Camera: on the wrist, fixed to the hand. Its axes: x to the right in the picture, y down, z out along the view.
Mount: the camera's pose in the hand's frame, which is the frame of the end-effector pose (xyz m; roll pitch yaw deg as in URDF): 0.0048 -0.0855 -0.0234 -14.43 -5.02 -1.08
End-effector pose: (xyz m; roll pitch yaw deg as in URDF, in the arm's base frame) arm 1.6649 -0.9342 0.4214 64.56 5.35 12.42
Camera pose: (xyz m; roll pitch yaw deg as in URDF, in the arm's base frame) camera 1.6650 -0.9502 0.3341 49.67 4.15 7.41
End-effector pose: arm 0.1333 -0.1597 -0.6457 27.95 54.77 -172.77
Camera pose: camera 0.1717 -0.0898 -0.6847 9.31 50.72 -177.99
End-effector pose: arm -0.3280 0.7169 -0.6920 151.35 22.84 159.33
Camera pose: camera -0.3552 0.6350 -0.7127 136.17 27.75 157.68
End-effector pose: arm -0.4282 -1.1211 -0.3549 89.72 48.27 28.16
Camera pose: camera -0.4926 -1.1295 -0.4155 69.47 49.07 20.48
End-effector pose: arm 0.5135 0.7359 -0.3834 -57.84 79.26 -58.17
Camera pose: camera 0.4895 0.6507 -0.3769 -58.12 75.22 -43.62
